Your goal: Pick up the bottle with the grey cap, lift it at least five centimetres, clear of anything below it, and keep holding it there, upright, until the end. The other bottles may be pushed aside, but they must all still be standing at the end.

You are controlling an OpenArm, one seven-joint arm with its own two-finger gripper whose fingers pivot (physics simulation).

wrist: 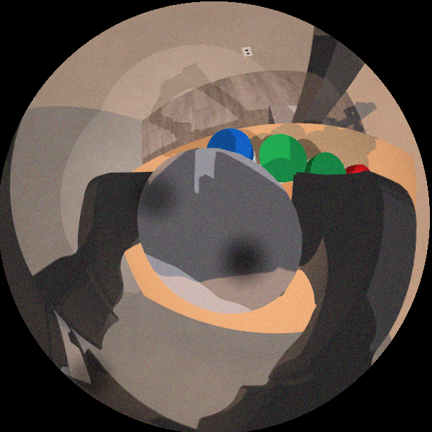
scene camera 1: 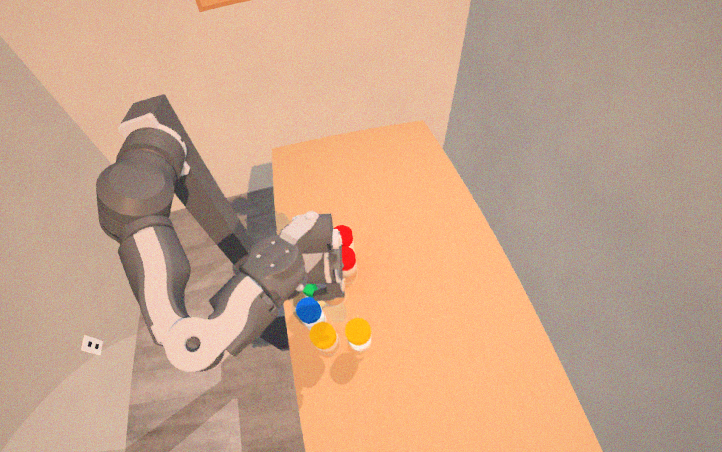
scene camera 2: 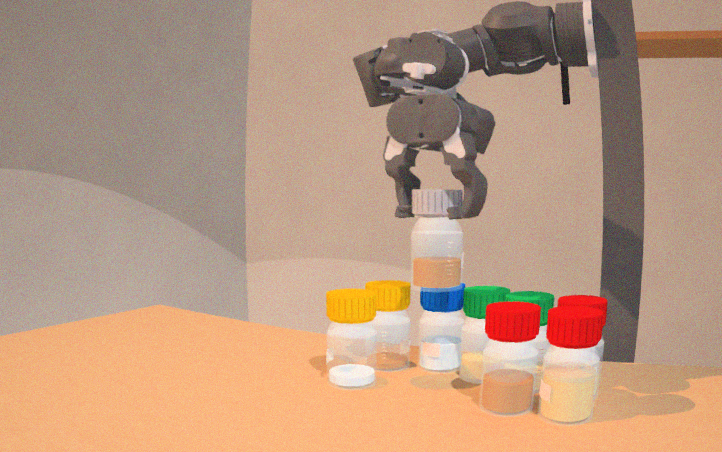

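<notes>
The bottle with the grey cap (scene camera 2: 436, 239) hangs upright in scene camera 2, its base above the tabletop and at about the height of the other caps in that view. Its grey cap (wrist: 220, 215) fills the middle of the wrist view. My gripper (scene camera 2: 432, 211) (wrist: 226, 227) is shut on this cap, one finger on each side. In scene camera 1 the hand hides the bottle. A blue-capped bottle (scene camera 1: 309, 310) (scene camera 2: 441, 330) (wrist: 231, 142) stands behind the held bottle in scene camera 2. Two green-capped bottles (scene camera 2: 482, 341) (wrist: 283, 157) stand beside it.
Two yellow-capped bottles (scene camera 1: 358, 333) (scene camera 2: 351, 338) stand upright on the table (scene camera 1: 426, 266) (scene camera 2: 159, 383), left of the held bottle in scene camera 2. Three red-capped bottles (scene camera 1: 347, 258) (scene camera 2: 508, 367) stand to its right. The table's near-arm edge runs close by the blue-capped bottle.
</notes>
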